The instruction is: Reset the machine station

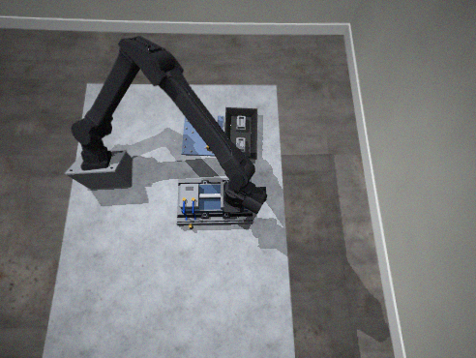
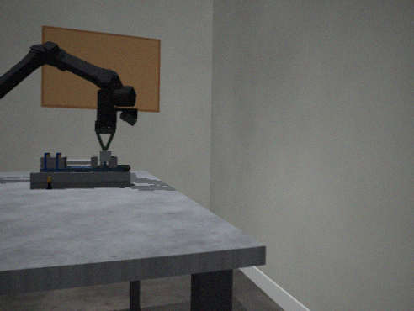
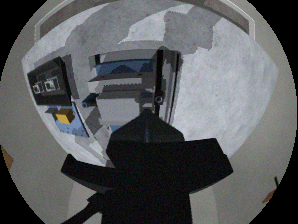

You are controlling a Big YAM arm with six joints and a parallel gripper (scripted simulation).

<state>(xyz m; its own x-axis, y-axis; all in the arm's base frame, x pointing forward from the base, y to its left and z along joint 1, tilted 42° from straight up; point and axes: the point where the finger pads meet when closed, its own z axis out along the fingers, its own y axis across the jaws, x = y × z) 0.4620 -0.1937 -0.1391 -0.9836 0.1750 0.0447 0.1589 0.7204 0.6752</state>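
The gray block is 1 cm ahead of my hand, 4 cm to the left of it and 3 cm below it. Also, from my hand: yellow brass blank 3 cm behind, 30 cm to the left, 10 cm below; then vise 6 cm behind, 5 cm to the left, 9 cm below; then blue infeed plate 7 cm behind, 35 cm to the left, 12 cm below.
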